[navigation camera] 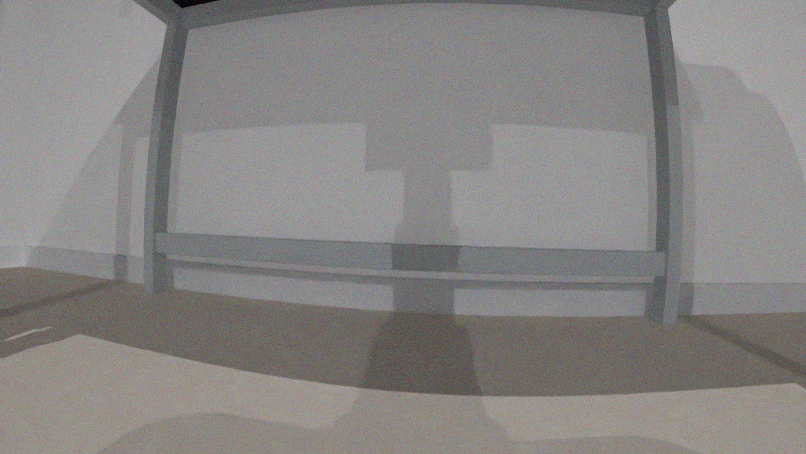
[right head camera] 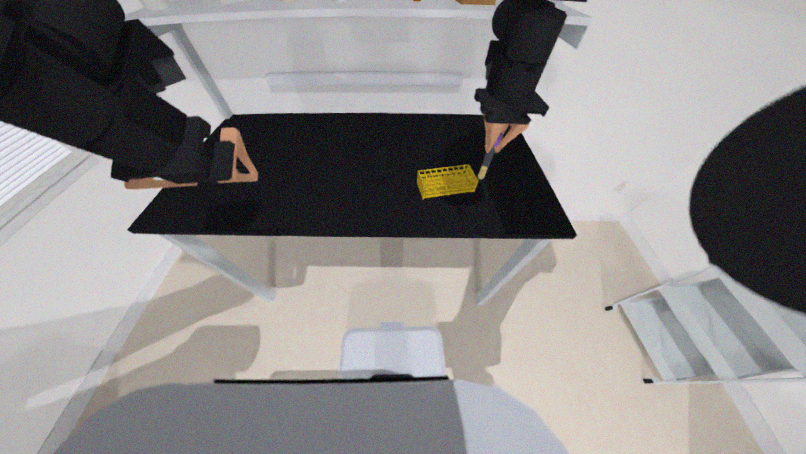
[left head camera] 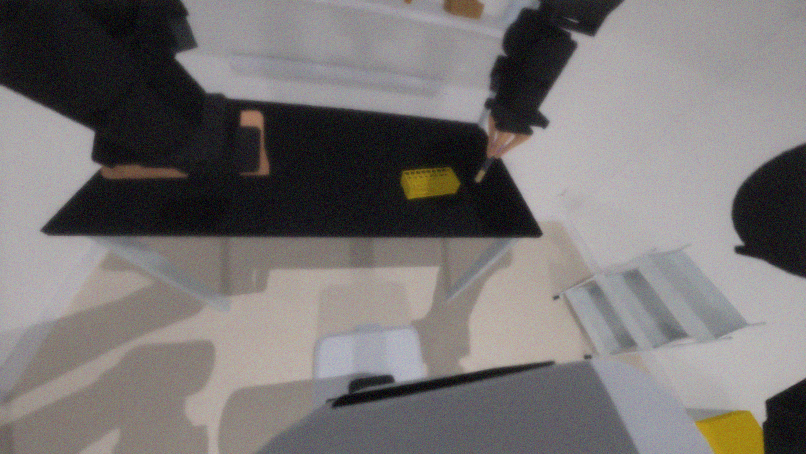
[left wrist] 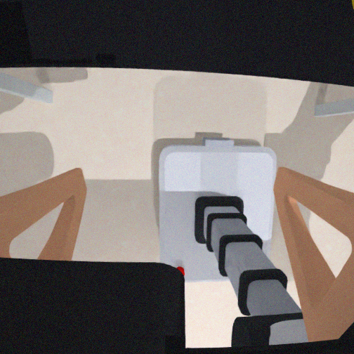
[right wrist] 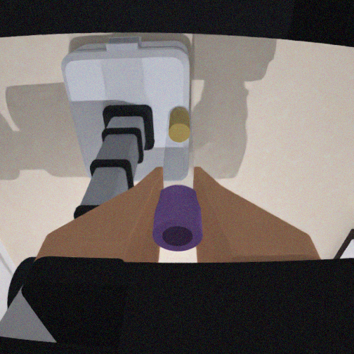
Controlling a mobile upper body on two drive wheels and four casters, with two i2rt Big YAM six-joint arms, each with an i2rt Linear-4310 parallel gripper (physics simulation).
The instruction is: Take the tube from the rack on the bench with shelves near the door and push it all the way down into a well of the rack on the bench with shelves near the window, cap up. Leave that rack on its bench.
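Frame: origin at the left arm's base, x ahead, y left, z up, level; millimetres.
Seen in the pictures: left gripper, between the fingertips: (right head camera: 226, 179) (left head camera: 227, 170); right gripper, between the fingertips: (right head camera: 491, 151) (left head camera: 491, 156).
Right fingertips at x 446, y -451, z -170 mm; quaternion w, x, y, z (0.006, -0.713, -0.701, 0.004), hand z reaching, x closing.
Offsets run from my right fingertips to a thing's top centre. "pt": to the spot under its first point. Level surfaces: height alone.
The tube {dx +1, dy +0, dz +37 mm} (left head camera: 483, 169) (right head camera: 485, 164) (right wrist: 177, 215) has a purple cap and a yellowish lower end. My right gripper (left head camera: 494, 153) (right head camera: 494, 147) (right wrist: 178, 177) is shut on it near the cap. The tube is cap up, leaning in the head views, its lower end at the right of the yellow rack {dx +234, dy +3, dz -269 mm} (left head camera: 430, 183) (right head camera: 447, 182). The rack stands on the black-topped bench {dz -326 mm} (left head camera: 338, 208) (right head camera: 338, 208), its rows of wells facing up. I cannot tell the height of the tube over the bench. My left gripper (left head camera: 185, 173) (right head camera: 191, 181) (left wrist: 179, 178) is open and empty over the bench's left part.
A shelf (right head camera: 338, 18) runs above the back of the bench, with a brown box {pt dx +570, dy -63, dz +153 mm} (left head camera: 463, 7) on it. A grey step ladder (left head camera: 654, 304) (right head camera: 705, 321) stands at the right. Window blinds (right head camera: 28, 157) show at the left. The bench's lower crossbar {pt dx +728, dy +593, dz -1088 mm} (navigation camera: 282, 250) crosses the navigation view.
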